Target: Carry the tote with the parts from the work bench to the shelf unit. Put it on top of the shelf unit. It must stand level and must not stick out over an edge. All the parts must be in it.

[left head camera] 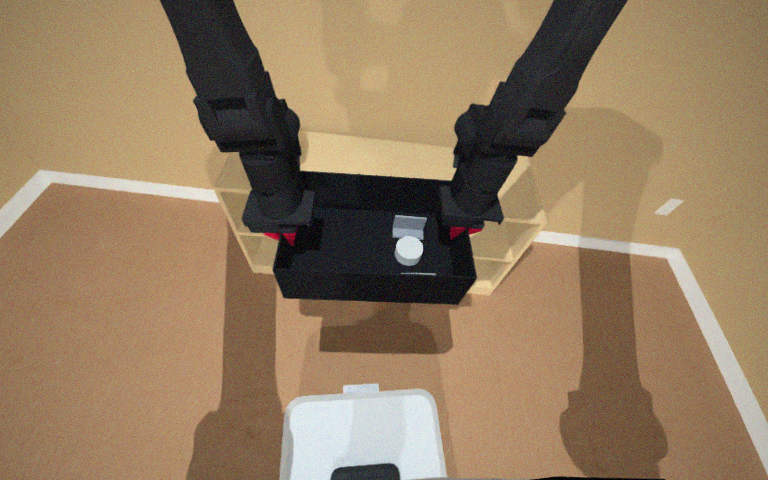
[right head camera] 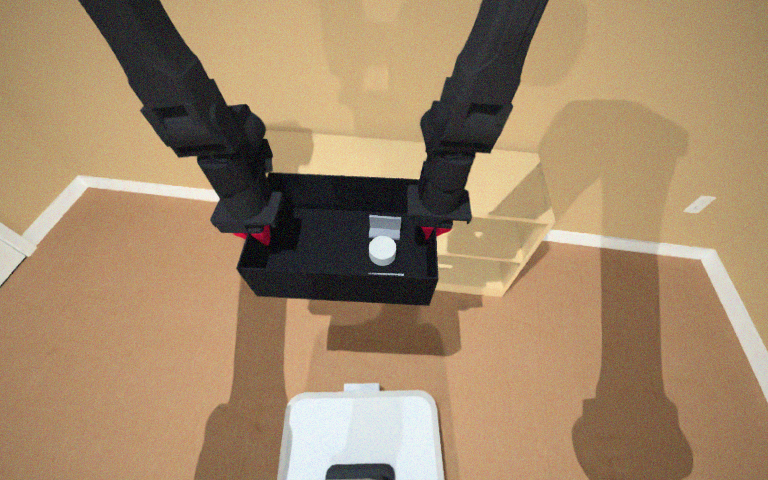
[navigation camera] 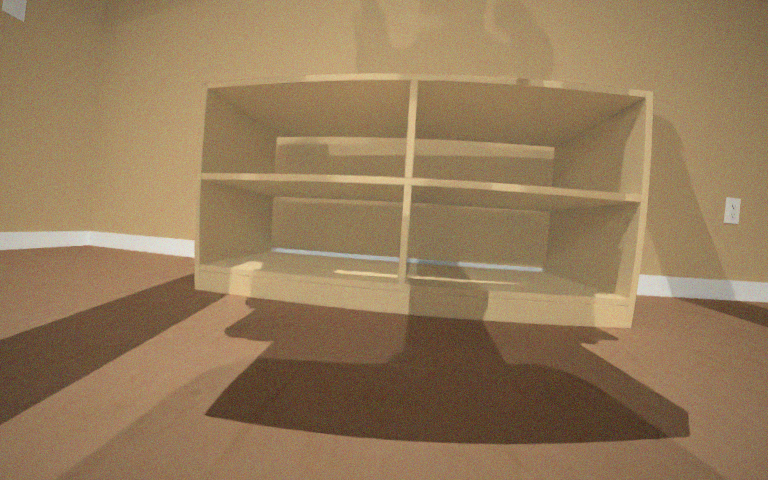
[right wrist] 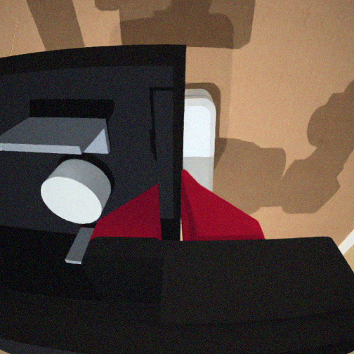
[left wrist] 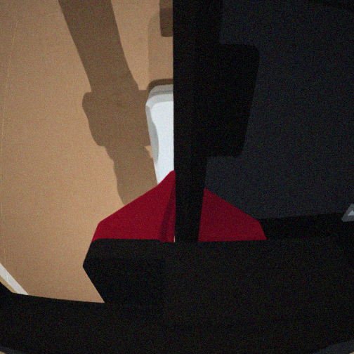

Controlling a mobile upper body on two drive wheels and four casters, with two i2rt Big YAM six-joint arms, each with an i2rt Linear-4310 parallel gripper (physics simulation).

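Frame: origin at the left arm's base, x ahead, y left, z up, level; millimetres.
Where they show: left gripper, fingertip midpoint: (left head camera: 291, 242) (right head camera: 266, 242); right gripper, fingertip midpoint: (left head camera: 452, 237) (right head camera: 428, 237).
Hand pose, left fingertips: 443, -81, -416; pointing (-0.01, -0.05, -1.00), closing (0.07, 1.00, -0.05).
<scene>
Each offset is from my left fingertips to the top centre of the thing, as dx, dy, dz. Level surfaces: height alone.
The black tote {-5, -148, +76} (left head camera: 373, 252) hangs in the air between my two arms, about level. Inside it lie a grey block {+34, -217, +18} (left head camera: 409, 226), a white cylinder {-12, -212, +0} (left head camera: 409, 250) and a thin grey strip {-87, -215, +14} (left head camera: 417, 273). My left gripper (left head camera: 282, 235) is shut on the tote's left wall, which stands between its red fingers in the left wrist view (left wrist: 186, 214). My right gripper (left head camera: 463, 231) is shut on the right wall, as the right wrist view (right wrist: 171, 211) shows. The shelf unit (navigation camera: 411, 200) stands close in front; its pale top {dz -384} (left head camera: 373, 154) shows just beyond the tote.
The shelf unit stands against the tan wall with a white skirting board (left head camera: 177, 191). My white base (left head camera: 363, 433) is at the bottom of the head views. Brown floor lies between base and shelf.
</scene>
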